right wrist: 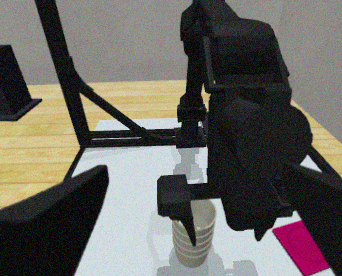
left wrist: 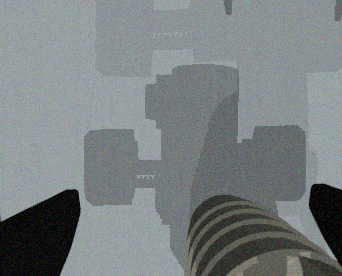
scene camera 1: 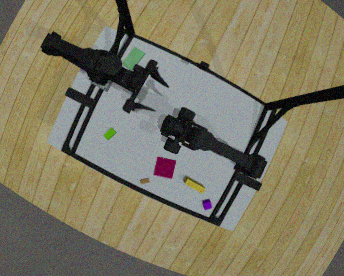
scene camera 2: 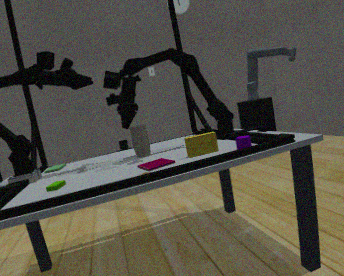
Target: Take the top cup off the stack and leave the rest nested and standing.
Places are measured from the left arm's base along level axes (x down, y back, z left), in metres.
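Pixels of known places: left gripper, fingertip midpoint: [right wrist: 225,241] [left wrist: 195,197] [scene camera 2: 125,128]; right gripper, fingertip midpoint: [right wrist: 194,172] [scene camera 1: 162,99] [scene camera 2: 92,81]; left arm's base at its link origin: [right wrist: 189,134] [scene camera 2: 226,132]; right arm's base at its link origin: [scene camera 1: 102,78] [scene camera 2: 24,173].
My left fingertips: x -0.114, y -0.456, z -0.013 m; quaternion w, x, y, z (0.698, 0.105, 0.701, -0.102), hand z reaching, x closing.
Note:
For each thing: its top centre in the pictures, then the offset to it from my left fingertips. "spot": a spot on its surface instead.
- magenta square at a spot on its surface: [right wrist: 302,247] [scene camera 1: 164,164] spot: dx +0.128, dy +0.044, dz +0.186 m
- yellow block at its top centre: [scene camera 2: 199,134] [scene camera 1: 195,186] dx +0.066, dy +0.226, dz +0.219 m
- purple cube at its top centre: [scene camera 2: 242,137] [scene camera 1: 207,205] dx +0.096, dy +0.348, dz +0.301 m
- small brown piece at its top centre: [scene camera 1: 144,181] dx +0.128, dy -0.017, dz +0.312 m
- lime block at its top centre: [scene camera 2: 55,183] [scene camera 1: 109,134] dx +0.121, dy -0.284, dz +0.157 m
- pale green pad at its top centre: [scene camera 2: 55,167] [scene camera 1: 133,58] dx +0.126, dy -0.340, dz -0.262 m
A stack of nested beige cups [scene camera 2: 140,142] [left wrist: 240,225] [right wrist: 202,245] stands upright on the table, with several rims showing as bands down its side. It is hidden under the left arm in scene camera 1. My left gripper [scene camera 1: 175,131] [scene camera 2: 127,124] [left wrist: 195,197] [right wrist: 225,241] is open and empty and points down, its tips close to the height of the stack's top rim. In the right wrist view one left finger passes in front of the stack. My right gripper [scene camera 1: 161,97] [scene camera 2: 91,81] [right wrist: 194,172] is open and empty, well above the table and apart from the stack.
A magenta square [scene camera 1: 165,167] [scene camera 2: 156,164] [right wrist: 302,247] lies near the stack. A yellow block [scene camera 1: 194,185] [scene camera 2: 201,144], purple cube [scene camera 1: 207,204] [scene camera 2: 243,142] and small brown piece [scene camera 1: 144,181] are near the front edge. A lime block [scene camera 1: 110,133] and pale green pad [scene camera 1: 134,58] lie left.

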